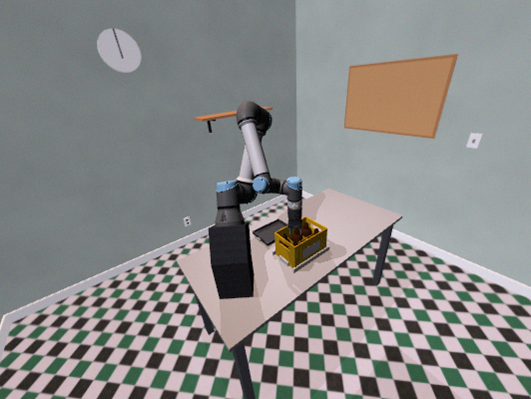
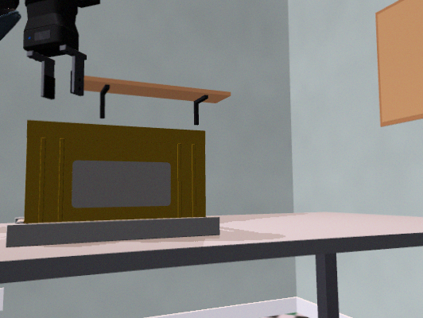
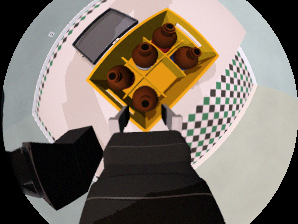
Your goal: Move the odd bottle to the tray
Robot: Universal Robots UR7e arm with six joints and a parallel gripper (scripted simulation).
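My gripper is now 160 mm above the crate, 80 mm short of it and 60 mm to the right of it. The rest, counted from my hand: dark tray: 340 mm to the left, 230 mm below, 30 mm ahead; then brown bottle: 160 mm below, 160 mm ahead, 120 mm to the left.
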